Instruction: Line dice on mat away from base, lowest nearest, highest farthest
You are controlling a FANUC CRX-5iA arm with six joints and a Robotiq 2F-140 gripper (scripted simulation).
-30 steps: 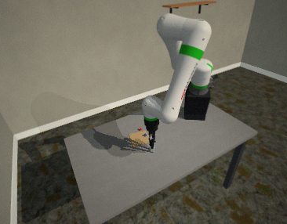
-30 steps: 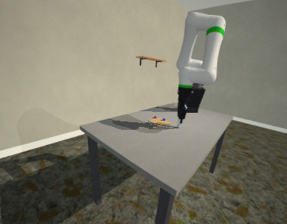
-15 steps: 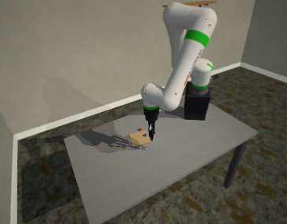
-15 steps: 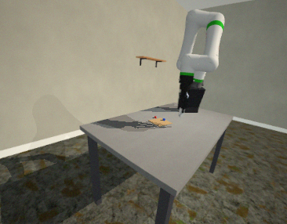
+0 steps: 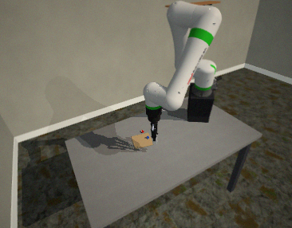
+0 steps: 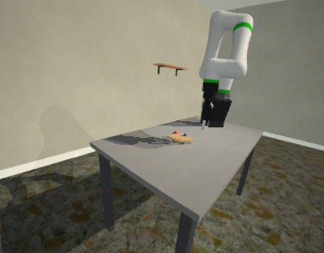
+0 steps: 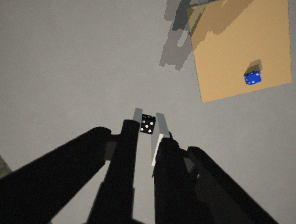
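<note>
My hand is 30 mm short of the tan mat, 160 mm to the left of it and 130 mm above it. Also, from my hand: black die: 30 mm below; blue die: 20 mm behind, 160 mm to the right, 120 mm below; red die: 20 mm behind, 250 mm to the right, 130 mm below.
</note>
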